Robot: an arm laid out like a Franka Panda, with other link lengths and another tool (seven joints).
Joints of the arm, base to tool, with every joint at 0 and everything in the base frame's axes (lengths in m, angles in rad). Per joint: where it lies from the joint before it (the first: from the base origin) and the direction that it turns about. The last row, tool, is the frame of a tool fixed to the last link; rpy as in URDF.
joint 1: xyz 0 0 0.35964 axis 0 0 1
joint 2: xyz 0 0 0 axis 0 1 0
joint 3: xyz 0 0 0.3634 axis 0 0 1
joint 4: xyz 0.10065 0 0 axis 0 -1 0
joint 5: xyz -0.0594 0 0.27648 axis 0 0 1
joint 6: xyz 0 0 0 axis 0 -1 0
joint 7: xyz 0.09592 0 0 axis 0 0 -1
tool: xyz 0.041 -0.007 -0.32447 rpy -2.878 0 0.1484
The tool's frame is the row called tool.
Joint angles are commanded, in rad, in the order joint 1, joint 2, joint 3, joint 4, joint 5, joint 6, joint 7. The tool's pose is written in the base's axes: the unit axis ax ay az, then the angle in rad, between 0 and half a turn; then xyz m. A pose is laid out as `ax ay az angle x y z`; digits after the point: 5 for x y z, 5 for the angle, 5 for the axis.
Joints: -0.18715, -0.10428, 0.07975, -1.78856, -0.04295, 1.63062, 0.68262
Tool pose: -0.94884 0.31510 -0.02051 2.95274 0.44227 -0.09241 0.43048
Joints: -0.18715, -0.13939, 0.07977, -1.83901, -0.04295, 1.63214, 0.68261
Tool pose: -0.94871 0.31585 -0.01401 2.95840 0.42511 -0.09052 0.42677
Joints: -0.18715, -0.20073, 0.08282, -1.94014, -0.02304, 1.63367, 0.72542
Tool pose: -0.94105 0.33827 0.00290 2.95654 0.38957 -0.08049 0.41364
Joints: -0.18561, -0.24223, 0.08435, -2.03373, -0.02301, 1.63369, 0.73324
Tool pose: -0.93882 0.34334 0.02722 2.97350 0.35672 -0.07653 0.39576
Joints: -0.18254, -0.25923, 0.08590, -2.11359, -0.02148, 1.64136, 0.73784
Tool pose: -0.93668 0.34605 0.05364 2.98816 0.33107 -0.07244 0.37484
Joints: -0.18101, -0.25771, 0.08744, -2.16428, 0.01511, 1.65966, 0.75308
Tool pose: -0.93104 0.35759 0.07279 2.96530 0.31899 -0.05947 0.35735
